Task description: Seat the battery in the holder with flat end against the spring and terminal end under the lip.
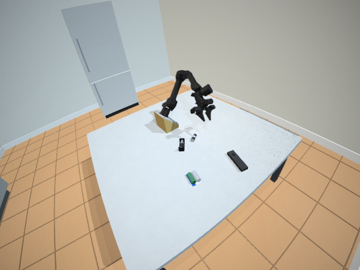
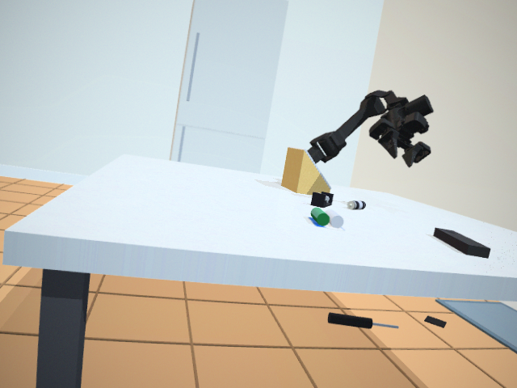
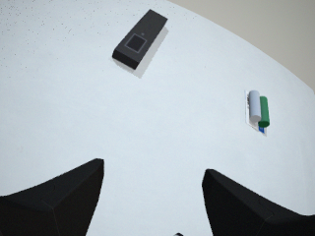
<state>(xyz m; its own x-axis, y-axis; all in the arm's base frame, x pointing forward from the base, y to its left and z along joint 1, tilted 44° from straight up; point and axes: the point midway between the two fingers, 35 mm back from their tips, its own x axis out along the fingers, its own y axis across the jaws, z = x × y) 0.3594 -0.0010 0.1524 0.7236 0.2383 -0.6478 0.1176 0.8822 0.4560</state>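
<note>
Right now the battery is 14 cm below my gripper tip, 8 cm behind it and 7 cm to the right of it. The rest, counted from my gripper tip: black remote-like bar: 28 cm ahead, 14 cm below, 4 cm to the right; screwdriver: 34 cm below, 23 cm ahead, 20 cm to the right.
</note>
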